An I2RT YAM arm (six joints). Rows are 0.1 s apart.
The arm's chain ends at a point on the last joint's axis. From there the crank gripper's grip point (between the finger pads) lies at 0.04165 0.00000 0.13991 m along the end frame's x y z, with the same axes.
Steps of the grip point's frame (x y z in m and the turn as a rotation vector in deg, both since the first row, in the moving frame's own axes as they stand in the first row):
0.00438 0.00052 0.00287 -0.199 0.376 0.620
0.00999 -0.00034 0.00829 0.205 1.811 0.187
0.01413 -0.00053 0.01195 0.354 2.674 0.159
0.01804 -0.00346 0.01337 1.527 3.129 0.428
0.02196 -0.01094 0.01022 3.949 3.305 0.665
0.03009 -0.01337 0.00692 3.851 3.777 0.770
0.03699 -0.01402 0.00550 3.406 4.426 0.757
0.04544 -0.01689 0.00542 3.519 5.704 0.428
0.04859 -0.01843 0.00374 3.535 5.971 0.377
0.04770 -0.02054 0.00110 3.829 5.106 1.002
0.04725 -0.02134 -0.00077 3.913 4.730 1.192
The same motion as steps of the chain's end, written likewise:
0.00347 -0.00042 0.00315 -0.199 0.376 0.620
0.00559 0.00002 0.00968 0.205 1.811 0.187
0.00765 0.00020 0.01405 0.354 2.674 0.159
0.01045 -0.00010 0.01590 1.527 3.129 0.428
0.01392 -0.00192 0.01317 3.949 3.305 0.665
0.02091 -0.00469 0.01026 3.851 3.777 0.770
0.02627 -0.00643 0.00936 3.406 4.426 0.757
0.03172 -0.00881 0.01050 3.519 5.704 0.428
0.03424 -0.01027 0.00909 3.535 5.971 0.377
0.03535 -0.01217 0.00565 3.829 5.106 1.002
0.03577 -0.01291 0.00343 3.913 4.730 1.192

